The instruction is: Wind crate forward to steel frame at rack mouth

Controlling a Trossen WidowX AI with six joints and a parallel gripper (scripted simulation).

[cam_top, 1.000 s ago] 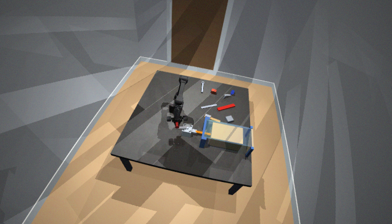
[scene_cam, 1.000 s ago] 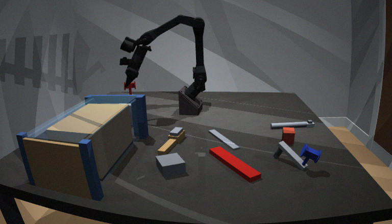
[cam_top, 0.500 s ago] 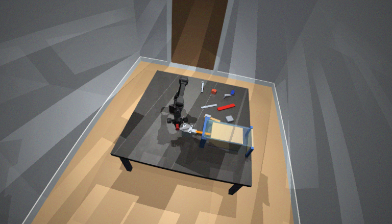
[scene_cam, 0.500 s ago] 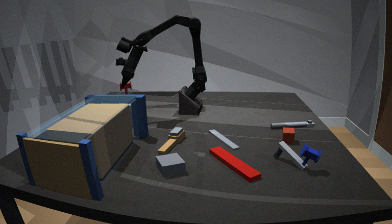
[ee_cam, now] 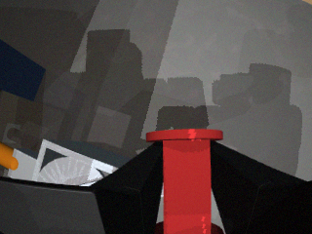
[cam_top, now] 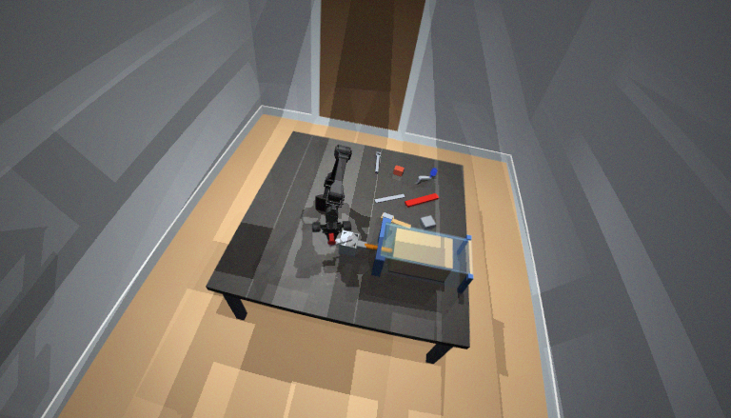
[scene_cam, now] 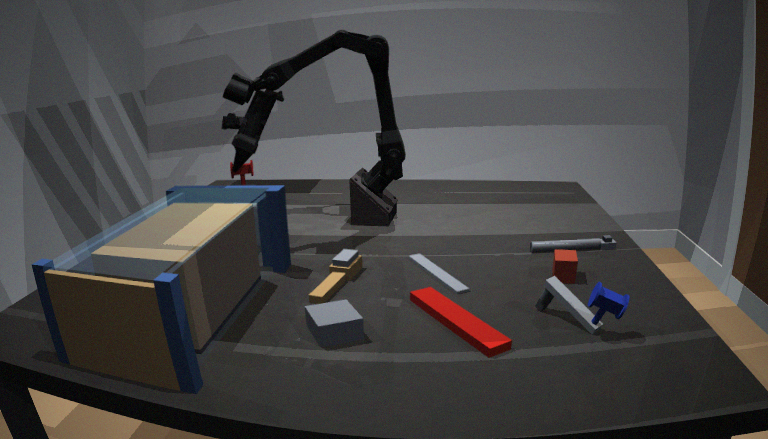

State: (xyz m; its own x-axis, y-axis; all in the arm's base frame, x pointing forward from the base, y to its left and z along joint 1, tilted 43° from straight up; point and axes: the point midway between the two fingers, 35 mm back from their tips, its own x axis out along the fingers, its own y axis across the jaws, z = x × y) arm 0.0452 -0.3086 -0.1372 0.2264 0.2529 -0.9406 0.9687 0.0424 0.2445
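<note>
Now: the grey winch 7 cm ahead of my gripper tip, 6 cm to the left of it and 11 cm below it. The rest, counted from my gripper tip: clear-panelled cubby (49 cm ahead, 2 cm to the left, 3 cm below); then red spool-shaped grip (2 cm to the left, 1 cm below); then wooden-handled tool (34 cm ahead, 28 cm to the left, 13 cm below).
</note>
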